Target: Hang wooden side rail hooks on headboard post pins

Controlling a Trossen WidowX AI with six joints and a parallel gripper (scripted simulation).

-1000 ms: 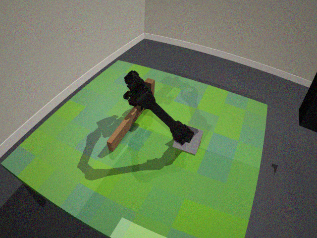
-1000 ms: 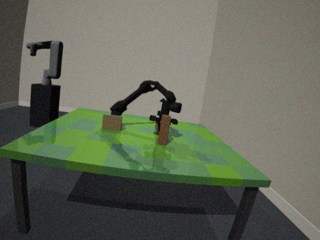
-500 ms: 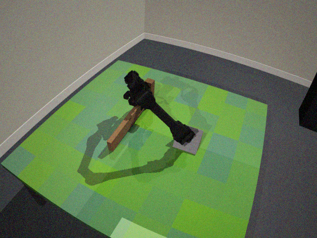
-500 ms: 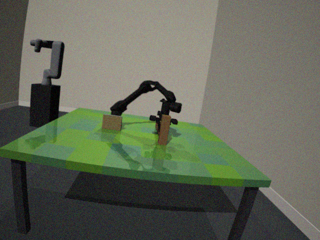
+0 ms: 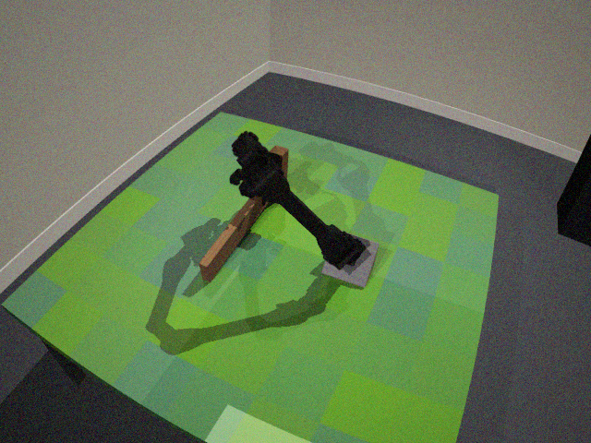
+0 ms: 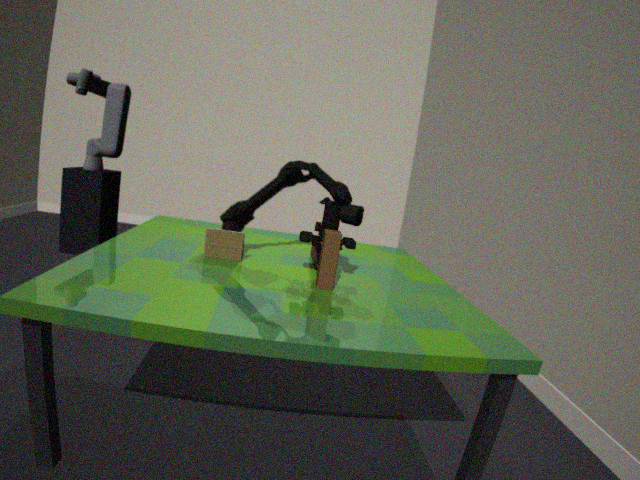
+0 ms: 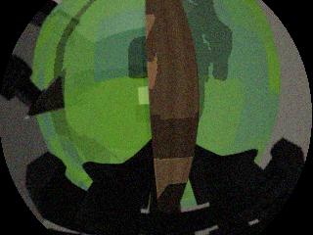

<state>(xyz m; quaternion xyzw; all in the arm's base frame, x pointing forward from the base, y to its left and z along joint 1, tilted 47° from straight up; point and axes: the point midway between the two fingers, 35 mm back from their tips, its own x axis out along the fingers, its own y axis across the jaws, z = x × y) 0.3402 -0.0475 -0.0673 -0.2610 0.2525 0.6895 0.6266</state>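
Now: gripper tip 120 mm to the left of the headboard post and 40 mm below it.
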